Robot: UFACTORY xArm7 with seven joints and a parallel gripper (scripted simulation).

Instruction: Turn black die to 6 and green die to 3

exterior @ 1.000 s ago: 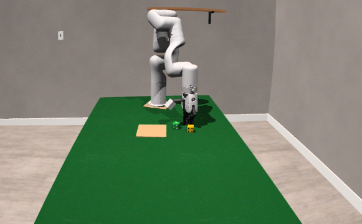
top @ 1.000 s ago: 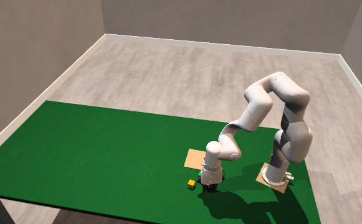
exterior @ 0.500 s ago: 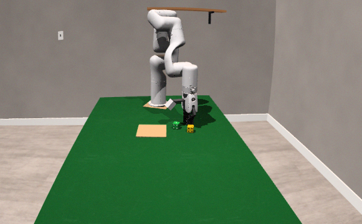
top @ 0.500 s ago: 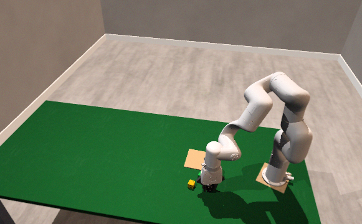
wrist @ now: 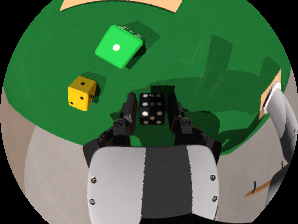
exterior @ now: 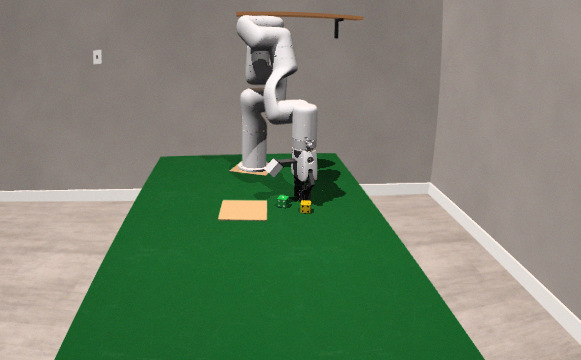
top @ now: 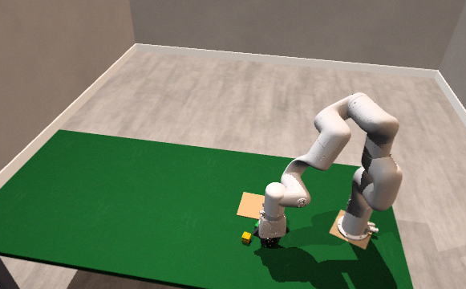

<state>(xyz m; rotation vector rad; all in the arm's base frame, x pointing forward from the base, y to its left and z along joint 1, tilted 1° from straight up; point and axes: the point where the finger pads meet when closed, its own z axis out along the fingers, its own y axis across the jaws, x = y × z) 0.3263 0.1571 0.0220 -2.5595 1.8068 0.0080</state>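
The green die lies 6 cm to the right of my hand, 5 cm ahead of it and 1 cm below it. The rest, counted from my hand: tan mat (18 cm to the right, 8 cm ahead, 2 cm below); yellow die (9 cm ahead, 1 cm below); black die (1 cm below).
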